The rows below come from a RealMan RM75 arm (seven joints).
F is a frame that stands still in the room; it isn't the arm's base.
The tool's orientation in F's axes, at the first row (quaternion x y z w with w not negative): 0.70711 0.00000 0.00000 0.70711
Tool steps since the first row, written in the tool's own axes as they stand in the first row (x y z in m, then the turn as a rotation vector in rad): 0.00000 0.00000 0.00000 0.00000 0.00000 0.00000; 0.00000 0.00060 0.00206 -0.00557 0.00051 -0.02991; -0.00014 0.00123 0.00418 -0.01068 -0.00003 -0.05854; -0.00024 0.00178 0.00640 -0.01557 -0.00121 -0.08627; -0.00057 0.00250 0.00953 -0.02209 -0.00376 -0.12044; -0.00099 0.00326 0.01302 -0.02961 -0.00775 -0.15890; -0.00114 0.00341 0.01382 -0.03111 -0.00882 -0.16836; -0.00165 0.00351 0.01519 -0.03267 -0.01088 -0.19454; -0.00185 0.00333 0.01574 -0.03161 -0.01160 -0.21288
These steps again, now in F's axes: 0.00000 0.00000 0.00000 0.00000 0.00000 0.00000; 0.00000 -0.00206 0.00060 -0.00557 0.02991 0.00051; -0.00014 -0.00418 0.00123 -0.01068 0.05854 -0.00003; -0.00024 -0.00640 0.00178 -0.01557 0.08627 -0.00121; -0.00057 -0.00953 0.00250 -0.02209 0.12044 -0.00376; -0.00099 -0.01302 0.00326 -0.02961 0.15890 -0.00775; -0.00114 -0.01382 0.00341 -0.03111 0.16836 -0.00882; -0.00165 -0.01519 0.00351 -0.03267 0.19454 -0.01088; -0.00185 -0.01574 0.00333 -0.03161 0.21288 -0.01160
